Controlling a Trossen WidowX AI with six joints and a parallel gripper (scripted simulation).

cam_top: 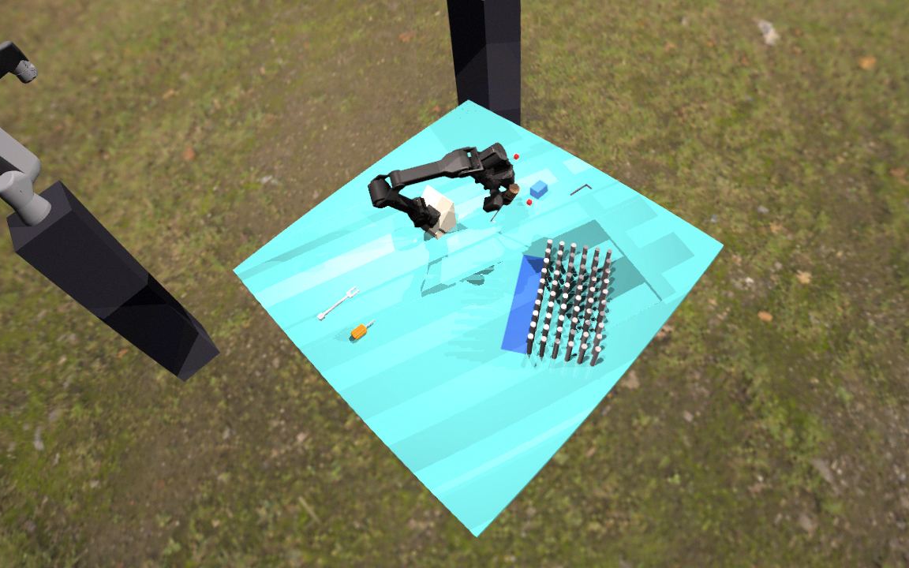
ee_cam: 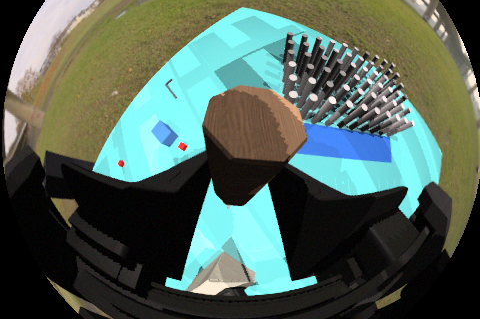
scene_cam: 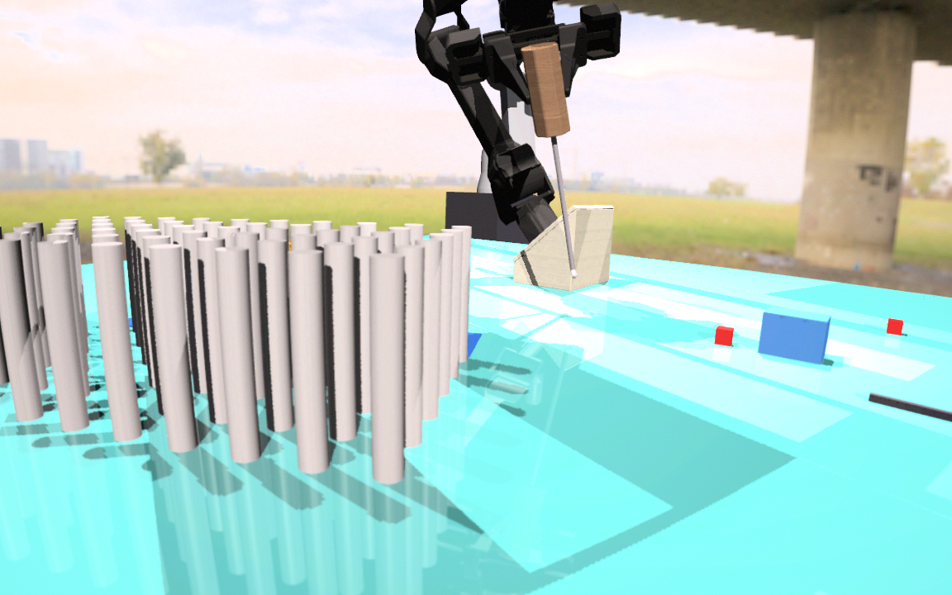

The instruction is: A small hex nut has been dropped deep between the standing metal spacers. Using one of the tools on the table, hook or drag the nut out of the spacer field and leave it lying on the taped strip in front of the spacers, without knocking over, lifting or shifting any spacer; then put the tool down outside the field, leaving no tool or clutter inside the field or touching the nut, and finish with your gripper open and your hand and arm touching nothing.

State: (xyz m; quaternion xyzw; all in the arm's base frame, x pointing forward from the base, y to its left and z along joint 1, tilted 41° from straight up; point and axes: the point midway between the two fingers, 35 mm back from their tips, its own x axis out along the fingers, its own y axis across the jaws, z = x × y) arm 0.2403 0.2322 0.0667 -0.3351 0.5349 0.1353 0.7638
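Right now the wooden-handled hook tool is 40 mm behind my gripper tip, 10 mm to the right of it and 90 mm below it. From my gripper tip the other things lie so: blue cube (80 mm behind, 240 mm to the left, 210 mm below); then tiny grey hex nut (320 mm ahead, 40 mm to the right, 230 mm below); then blue taped strip (200 mm ahead, 160 mm to the right, 230 mm below).
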